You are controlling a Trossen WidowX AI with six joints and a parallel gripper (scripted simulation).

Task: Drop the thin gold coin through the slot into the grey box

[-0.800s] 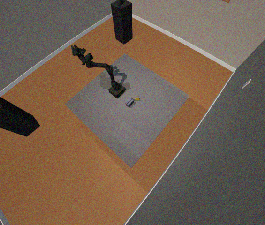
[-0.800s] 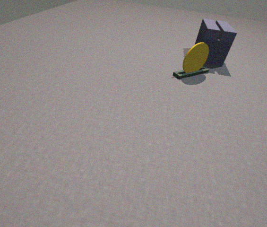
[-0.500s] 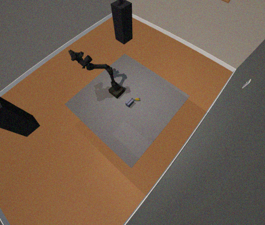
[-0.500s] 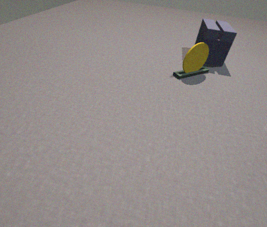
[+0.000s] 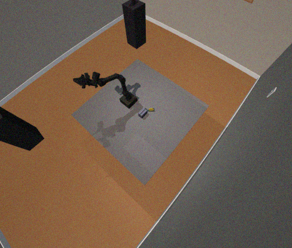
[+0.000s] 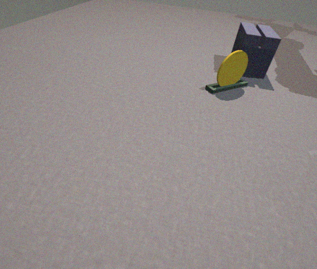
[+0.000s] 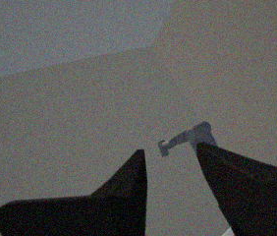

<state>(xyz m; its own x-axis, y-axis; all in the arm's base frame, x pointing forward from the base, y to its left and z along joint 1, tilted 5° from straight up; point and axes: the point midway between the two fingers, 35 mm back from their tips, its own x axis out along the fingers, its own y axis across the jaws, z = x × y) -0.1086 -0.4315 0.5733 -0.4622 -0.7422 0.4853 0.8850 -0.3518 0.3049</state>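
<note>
The gold coin is 650 mm below my gripper tip, 530 mm to the left of it and 480 mm ahead of it.
</note>
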